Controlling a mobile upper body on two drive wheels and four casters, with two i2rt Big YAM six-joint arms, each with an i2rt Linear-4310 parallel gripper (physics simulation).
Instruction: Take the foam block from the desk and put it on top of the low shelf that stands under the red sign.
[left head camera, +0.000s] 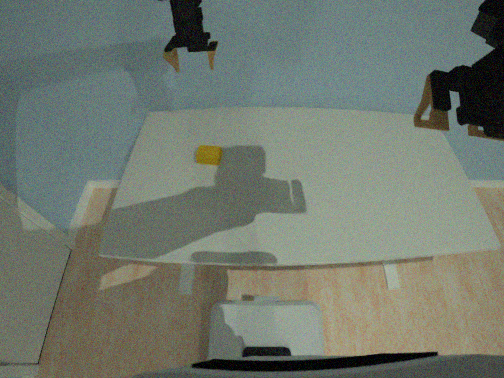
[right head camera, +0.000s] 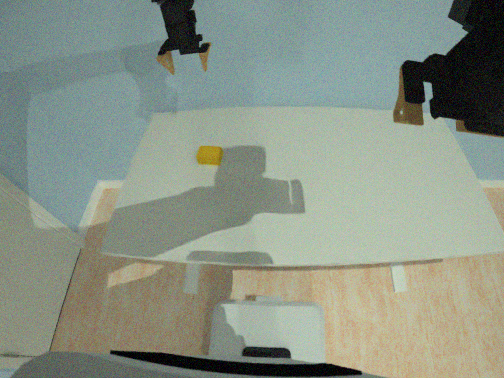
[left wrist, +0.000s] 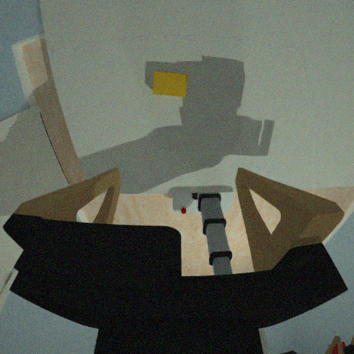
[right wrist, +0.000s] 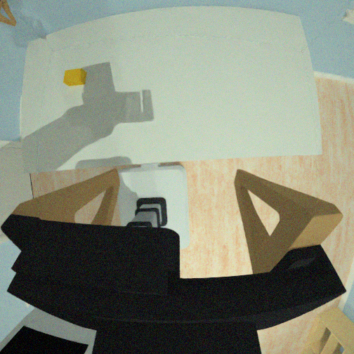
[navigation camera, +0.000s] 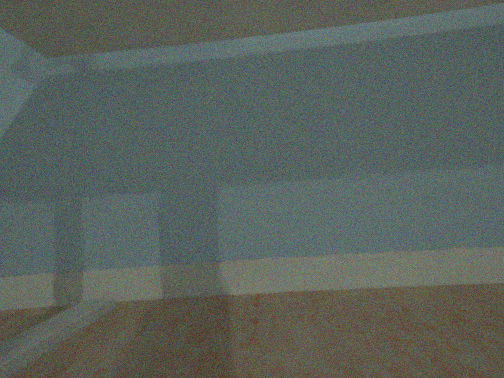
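Observation:
The yellow foam block lies on the pale desk, left of its middle, at the edge of a dark shadow. My left gripper is open and empty; it hangs above the desk, apart from the block, fingers spread. My right gripper is open and empty, far to the right of the block. The low shelf and the red sign do not show in these views.
A large beige surface stands at the lower left, near the desk's corner. My own base is at the desk's near edge. A blue wall rises behind the desk. The navigation camera shows a white baseboard along the wall.

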